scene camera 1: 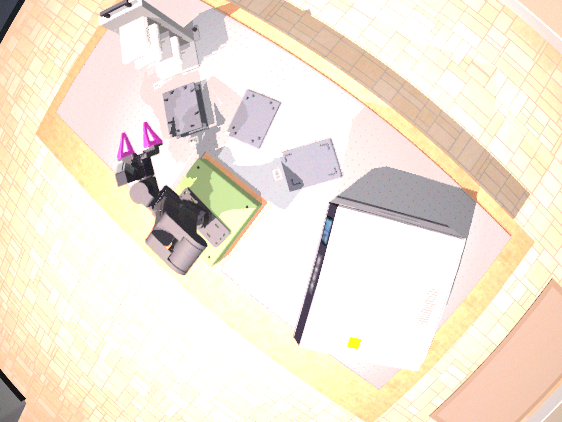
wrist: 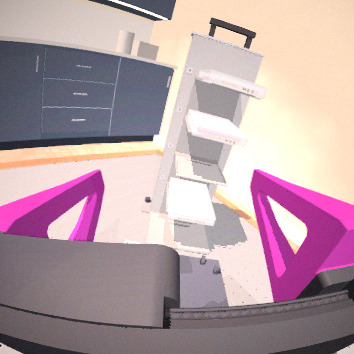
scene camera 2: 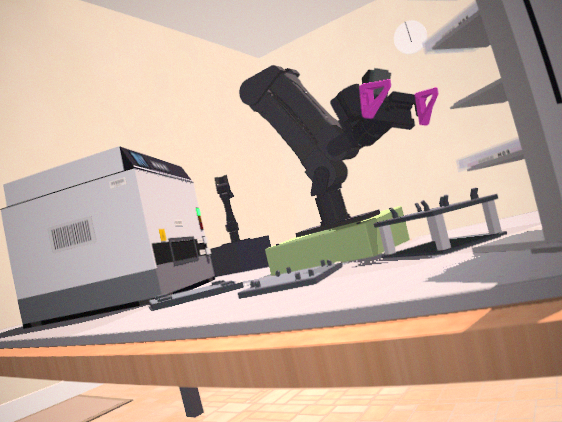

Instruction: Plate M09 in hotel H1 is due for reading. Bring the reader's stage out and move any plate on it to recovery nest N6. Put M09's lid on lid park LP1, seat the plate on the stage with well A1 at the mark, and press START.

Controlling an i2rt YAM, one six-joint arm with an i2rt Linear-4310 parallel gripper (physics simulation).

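Frame: origin at the arm's base, x right, y ahead, z up, level; millimetres.
Seen in the pictures: gripper, fingertip midpoint: (scene camera 1: 133, 127) (wrist: 176, 177) (scene camera 2: 414, 86); arm's base, link origin: (scene camera 1: 201, 217) (scene camera 2: 337, 225).
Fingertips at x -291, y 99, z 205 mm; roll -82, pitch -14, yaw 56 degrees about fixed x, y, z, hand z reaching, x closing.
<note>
Offsets run from my fingertips to a thing's top centre. "*": to the spot under its first point.
My gripper (scene camera 1: 135, 128) (scene camera 2: 414, 86) (wrist: 176, 177) is open and empty, raised above the bench and pointing towards the plate hotel (scene camera 1: 165, 22) (scene camera 2: 520, 125) (wrist: 175, 125), with a gap between them. In the wrist view the hotel holds an upper plate {dx -169, dy +194, dz +73 mm} (wrist: 232, 84), a second plate {dx -169, dy +194, dz -3 mm} (wrist: 215, 127) below it and a low plate {dx -169, dy +194, dz -160 mm} (wrist: 191, 200); a bare shelf {dx -178, dy +199, dz -98 mm} (wrist: 200, 169) is between the lower two. Their labels are too blurred to read surely. The reader {dx +784, dy +168, dz +69 mm} (scene camera 1: 390, 280) (scene camera 2: 75, 235) shows a dark front door {dx +629, dy +76, dz -152 mm} (scene camera 2: 185, 251); no stage shows outside. Which fixtures are N6 and LP1 cannot be told.
A raised nest on posts {* dx +7, dy +100, dz -215 mm} (scene camera 1: 185, 110) (scene camera 2: 450, 204) stands near the hotel. A flat pegged plate {dx +184, dy +222, dz -254 mm} (scene camera 1: 255, 119) (scene camera 2: 295, 281) and a corner-bracketed plate {dx +415, dy +239, dz -256 mm} (scene camera 1: 315, 162) (scene camera 2: 195, 295) lie between it and the reader. The arm stands on a green base (scene camera 1: 225, 192) (scene camera 2: 325, 250).
</note>
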